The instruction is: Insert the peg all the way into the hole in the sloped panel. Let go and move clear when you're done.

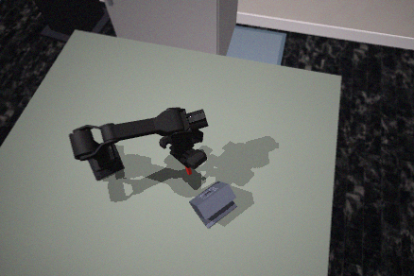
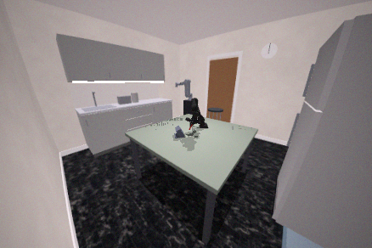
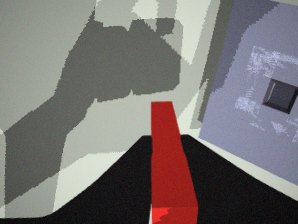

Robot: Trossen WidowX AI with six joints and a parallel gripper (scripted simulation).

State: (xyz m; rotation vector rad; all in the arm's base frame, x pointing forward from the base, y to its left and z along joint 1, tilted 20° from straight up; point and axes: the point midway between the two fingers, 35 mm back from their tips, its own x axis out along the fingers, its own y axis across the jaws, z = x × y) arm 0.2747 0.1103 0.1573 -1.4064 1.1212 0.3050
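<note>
My hand is 10 mm short of the red peg, 10 mm to the left of it and 30 mm above it.
</note>
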